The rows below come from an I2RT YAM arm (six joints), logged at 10 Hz.
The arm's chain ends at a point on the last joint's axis. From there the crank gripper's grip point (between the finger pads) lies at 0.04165 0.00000 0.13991 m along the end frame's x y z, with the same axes.
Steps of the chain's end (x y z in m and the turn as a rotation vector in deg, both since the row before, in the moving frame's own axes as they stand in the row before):
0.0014 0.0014 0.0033 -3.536 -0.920 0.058
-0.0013 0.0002 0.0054 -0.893 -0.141 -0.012
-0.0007 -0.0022 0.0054 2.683 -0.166 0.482
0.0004 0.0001 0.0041 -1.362 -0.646 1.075
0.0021 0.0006 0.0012 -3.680 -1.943 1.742
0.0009 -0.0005 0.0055 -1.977 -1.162 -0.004
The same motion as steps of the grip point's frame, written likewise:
-0.0009 0.0101 0.0037 -3.536 -0.920 0.058
-0.0016 0.0024 0.0055 -0.893 -0.141 -0.012
-0.0011 -0.0084 0.0054 2.683 -0.166 0.482
-0.0012 0.0042 0.0045 -1.362 -0.646 1.075
-0.0028 0.0108 0.0022 -3.680 -1.943 1.742
-0.0019 0.0043 0.0062 -1.977 -1.162 -0.004

